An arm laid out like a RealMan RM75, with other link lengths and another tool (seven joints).
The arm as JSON. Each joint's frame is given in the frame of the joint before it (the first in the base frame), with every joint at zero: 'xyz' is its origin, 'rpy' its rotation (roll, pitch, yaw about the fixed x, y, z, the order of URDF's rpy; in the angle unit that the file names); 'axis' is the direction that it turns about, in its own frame. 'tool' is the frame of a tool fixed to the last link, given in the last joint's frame.
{
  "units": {
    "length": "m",
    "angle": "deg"
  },
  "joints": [
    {
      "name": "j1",
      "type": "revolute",
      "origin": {
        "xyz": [
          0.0,
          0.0,
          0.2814
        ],
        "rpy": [
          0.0,
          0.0,
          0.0
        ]
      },
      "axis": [
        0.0,
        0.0,
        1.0
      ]
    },
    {
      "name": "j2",
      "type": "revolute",
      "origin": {
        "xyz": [
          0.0,
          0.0,
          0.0
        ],
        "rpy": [
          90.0,
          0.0,
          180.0
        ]
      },
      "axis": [
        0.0,
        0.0,
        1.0
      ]
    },
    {
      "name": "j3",
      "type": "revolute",
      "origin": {
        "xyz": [
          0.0,
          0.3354,
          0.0
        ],
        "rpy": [
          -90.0,
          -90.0,
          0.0
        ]
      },
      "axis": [
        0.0,
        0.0,
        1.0
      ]
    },
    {
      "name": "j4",
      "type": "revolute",
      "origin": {
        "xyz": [
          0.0,
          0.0,
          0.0
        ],
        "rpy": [
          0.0,
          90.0,
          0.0
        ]
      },
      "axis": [
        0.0,
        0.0,
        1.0
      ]
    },
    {
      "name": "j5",
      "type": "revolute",
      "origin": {
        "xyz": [
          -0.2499,
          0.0,
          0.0
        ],
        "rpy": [
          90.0,
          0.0,
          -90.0
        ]
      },
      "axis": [
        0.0,
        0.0,
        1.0
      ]
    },
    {
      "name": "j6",
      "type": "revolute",
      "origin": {
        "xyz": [
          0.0,
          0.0,
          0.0
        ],
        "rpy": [
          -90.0,
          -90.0,
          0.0
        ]
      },
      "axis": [
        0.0,
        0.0,
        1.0
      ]
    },
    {
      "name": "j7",
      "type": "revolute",
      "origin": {
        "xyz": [
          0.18,
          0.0,
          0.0
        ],
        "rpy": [
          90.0,
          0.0,
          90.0
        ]
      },
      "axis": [
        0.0,
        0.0,
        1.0
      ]
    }
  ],
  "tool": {
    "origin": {
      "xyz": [
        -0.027,
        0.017,
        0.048
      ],
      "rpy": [
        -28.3,
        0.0,
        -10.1
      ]
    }
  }
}
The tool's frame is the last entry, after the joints.
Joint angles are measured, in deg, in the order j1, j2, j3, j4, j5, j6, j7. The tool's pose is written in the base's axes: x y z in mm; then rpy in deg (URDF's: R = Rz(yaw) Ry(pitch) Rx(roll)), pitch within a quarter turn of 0, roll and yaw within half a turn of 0. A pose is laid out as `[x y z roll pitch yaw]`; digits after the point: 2 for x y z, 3 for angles.
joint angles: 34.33 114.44 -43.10 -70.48 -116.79 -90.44 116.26
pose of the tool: [197.89 498.09 81.15 176.672 22.930 -14.403]
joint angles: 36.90 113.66 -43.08 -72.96 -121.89 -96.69 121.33
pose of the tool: [188.10 491.03 78.71 172.204 17.648 -17.481]
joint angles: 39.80 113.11 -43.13 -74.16 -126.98 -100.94 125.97
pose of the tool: [180.98 491.22 76.09 169.752 12.943 -20.896]
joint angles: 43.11 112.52 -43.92 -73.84 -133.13 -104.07 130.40
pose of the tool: [178.58 495.94 69.78 168.447 7.304 -25.123]
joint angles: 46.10 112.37 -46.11 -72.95 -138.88 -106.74 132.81
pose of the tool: [176.90 496.54 56.67 167.495 0.541 -27.466]
